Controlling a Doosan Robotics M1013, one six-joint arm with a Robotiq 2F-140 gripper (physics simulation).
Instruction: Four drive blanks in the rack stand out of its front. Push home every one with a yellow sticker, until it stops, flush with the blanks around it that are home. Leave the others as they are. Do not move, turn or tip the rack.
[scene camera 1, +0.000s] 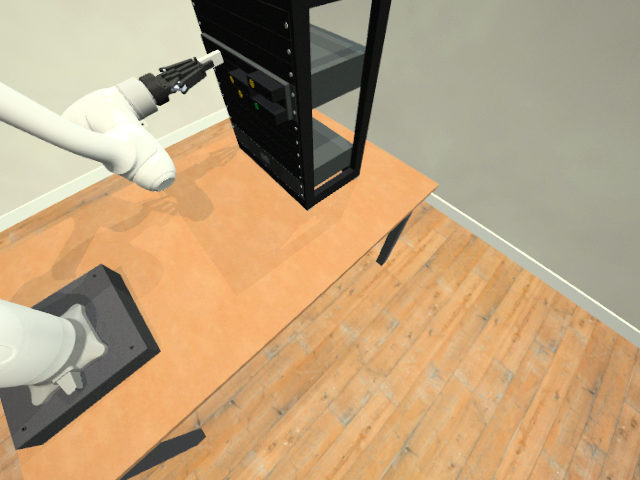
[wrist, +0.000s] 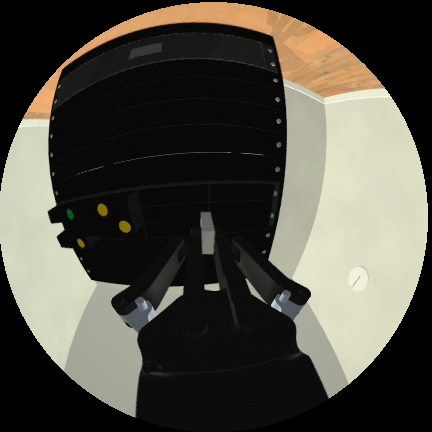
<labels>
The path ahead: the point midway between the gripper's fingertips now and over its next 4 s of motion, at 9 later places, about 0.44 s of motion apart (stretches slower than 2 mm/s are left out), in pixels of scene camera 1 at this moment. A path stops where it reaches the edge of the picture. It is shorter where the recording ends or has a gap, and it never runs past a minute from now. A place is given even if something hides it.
My gripper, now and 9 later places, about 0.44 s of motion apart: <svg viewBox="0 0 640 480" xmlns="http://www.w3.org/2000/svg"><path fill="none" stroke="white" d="M220 56L215 58L204 49L205 47L205 47L208 46L208 46L190 59L204 74L217 84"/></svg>
</labels>
